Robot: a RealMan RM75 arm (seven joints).
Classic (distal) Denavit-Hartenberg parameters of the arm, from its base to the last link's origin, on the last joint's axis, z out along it. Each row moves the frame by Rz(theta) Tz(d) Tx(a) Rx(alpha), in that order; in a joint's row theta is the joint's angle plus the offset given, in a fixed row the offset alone. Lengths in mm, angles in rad.
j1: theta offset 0, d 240.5, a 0, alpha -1.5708
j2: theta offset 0, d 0, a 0, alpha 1.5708
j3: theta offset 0, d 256, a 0, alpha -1.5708
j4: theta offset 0, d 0, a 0, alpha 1.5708
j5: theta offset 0, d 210, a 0, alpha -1.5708
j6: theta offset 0, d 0, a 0, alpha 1.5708
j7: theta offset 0, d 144, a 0, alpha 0
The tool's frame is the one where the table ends.
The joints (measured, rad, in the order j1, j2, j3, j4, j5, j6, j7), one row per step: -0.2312, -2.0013, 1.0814, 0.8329, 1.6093, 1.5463, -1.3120; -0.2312, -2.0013, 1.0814, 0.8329, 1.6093, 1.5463, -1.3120; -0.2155, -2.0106, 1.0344, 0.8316, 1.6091, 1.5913, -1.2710; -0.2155, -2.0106, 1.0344, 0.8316, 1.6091, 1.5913, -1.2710; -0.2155, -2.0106, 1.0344, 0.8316, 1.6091, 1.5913, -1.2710; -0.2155, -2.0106, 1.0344, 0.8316, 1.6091, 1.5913, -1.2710; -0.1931, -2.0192, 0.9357, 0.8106, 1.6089, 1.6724, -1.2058; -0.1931, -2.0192, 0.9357, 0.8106, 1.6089, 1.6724, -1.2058; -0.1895, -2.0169, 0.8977, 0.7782, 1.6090, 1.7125, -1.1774; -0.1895, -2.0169, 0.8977, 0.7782, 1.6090, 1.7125, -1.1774; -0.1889, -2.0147, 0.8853, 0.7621, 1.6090, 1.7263, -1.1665
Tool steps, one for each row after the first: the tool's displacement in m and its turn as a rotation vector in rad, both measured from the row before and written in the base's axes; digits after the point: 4 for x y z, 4 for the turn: 0.0000, 0.0000, 0.0000, 0.0000, 0.0000, 0.0000; -0.0020, -0.0070, 0.0050, 0.0271, -0.0247, -0.0229; 0.0000, 0.0000, 0.0000, 0.0000, 0.0000, 0.0000; 0.0000, 0.0000, 0.0000, 0.0000, 0.0000, 0.0000; 0.0000, 0.0000, 0.0000, 0.0000, 0.0000, 0.0000; -0.0068, -0.0125, 0.0117, 0.0567, -0.0484, -0.0210; 0.0000, 0.0000, 0.0000, 0.0000, 0.0000, 0.0000; -0.0039, -0.0066, 0.0031, 0.0109, -0.0286, -0.0047; 0.0000, 0.0000, 0.0000, 0.0000, 0.0000, 0.0000; -0.0018, -0.0025, 0.0008, 0.0024, -0.0109, -0.0001
